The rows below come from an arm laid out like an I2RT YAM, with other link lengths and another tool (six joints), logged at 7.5 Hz.
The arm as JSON. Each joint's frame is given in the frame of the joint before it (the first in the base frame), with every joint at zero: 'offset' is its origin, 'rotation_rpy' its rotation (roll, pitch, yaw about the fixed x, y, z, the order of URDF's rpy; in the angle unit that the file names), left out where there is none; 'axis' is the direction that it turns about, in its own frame. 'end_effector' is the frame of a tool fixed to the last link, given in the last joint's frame.
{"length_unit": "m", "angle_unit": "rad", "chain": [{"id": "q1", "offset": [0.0, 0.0, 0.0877], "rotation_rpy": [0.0, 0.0, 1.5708], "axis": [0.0, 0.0, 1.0]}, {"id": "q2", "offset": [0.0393, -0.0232, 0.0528], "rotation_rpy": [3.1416, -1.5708, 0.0], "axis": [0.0, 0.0, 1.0]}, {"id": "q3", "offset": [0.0, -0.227, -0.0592], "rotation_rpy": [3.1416, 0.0, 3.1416], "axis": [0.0, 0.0, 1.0]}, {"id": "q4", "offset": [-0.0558, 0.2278, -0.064], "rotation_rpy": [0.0, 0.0, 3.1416], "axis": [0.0, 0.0, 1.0]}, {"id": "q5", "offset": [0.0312, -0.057, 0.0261], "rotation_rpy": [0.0, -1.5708, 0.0], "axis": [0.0, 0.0, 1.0]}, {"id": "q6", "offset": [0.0, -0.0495, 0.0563], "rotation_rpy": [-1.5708, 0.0, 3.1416], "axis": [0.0, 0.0, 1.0]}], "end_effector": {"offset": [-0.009, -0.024, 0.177], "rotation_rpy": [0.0, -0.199, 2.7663]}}
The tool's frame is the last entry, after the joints.
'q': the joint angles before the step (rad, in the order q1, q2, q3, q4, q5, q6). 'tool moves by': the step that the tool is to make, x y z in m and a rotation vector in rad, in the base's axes. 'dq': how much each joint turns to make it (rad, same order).
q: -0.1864 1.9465 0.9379 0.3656 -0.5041 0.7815
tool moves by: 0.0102 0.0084 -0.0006 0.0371 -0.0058 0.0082
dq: 0.0128 0.0485 0.0411 0.0251 -0.0186 0.0378
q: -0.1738 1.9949 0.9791 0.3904 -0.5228 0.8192
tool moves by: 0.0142 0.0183 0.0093 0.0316 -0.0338 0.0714
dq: 0.0179 0.0528 0.0820 -0.0015 -0.0649 -0.0008
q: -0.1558 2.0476 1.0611 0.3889 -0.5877 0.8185
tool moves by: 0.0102 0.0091 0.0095 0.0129 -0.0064 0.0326
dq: 0.0130 0.0226 0.0752 -0.0479 -0.0239 0.0004
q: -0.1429 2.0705 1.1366 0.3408 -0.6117 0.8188
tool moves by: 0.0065 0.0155 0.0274 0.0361 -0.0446 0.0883
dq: -0.0003 -0.0007 0.0798 -0.0518 -0.0972 -0.0167
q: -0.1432 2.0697 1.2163 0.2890 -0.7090 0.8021
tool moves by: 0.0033 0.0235 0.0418 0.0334 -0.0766 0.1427
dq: 0.0064 -0.0015 0.1212 -0.0843 -0.1393 -0.0467
